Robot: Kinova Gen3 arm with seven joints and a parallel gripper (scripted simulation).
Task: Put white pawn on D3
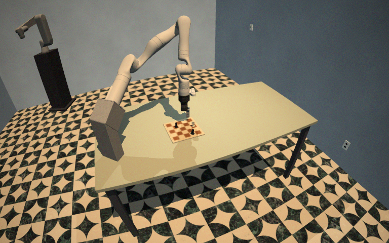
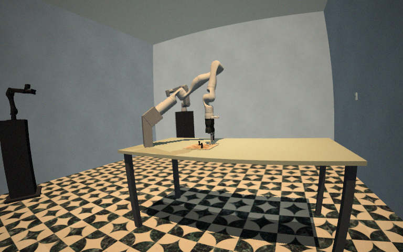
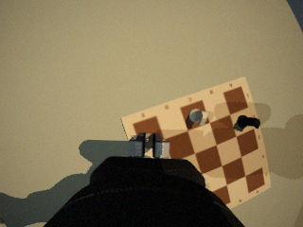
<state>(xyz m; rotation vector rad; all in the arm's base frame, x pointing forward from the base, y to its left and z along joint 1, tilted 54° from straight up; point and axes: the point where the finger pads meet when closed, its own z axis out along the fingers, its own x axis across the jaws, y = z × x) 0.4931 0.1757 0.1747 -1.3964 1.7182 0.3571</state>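
Now: the chessboard 100 mm to the right of my hand, 60 mm below it and 40 mm behind it. Round my hand: pale grey piece (70 mm to the right, 40 mm below, 30 mm ahead); white pawn (10 mm below).
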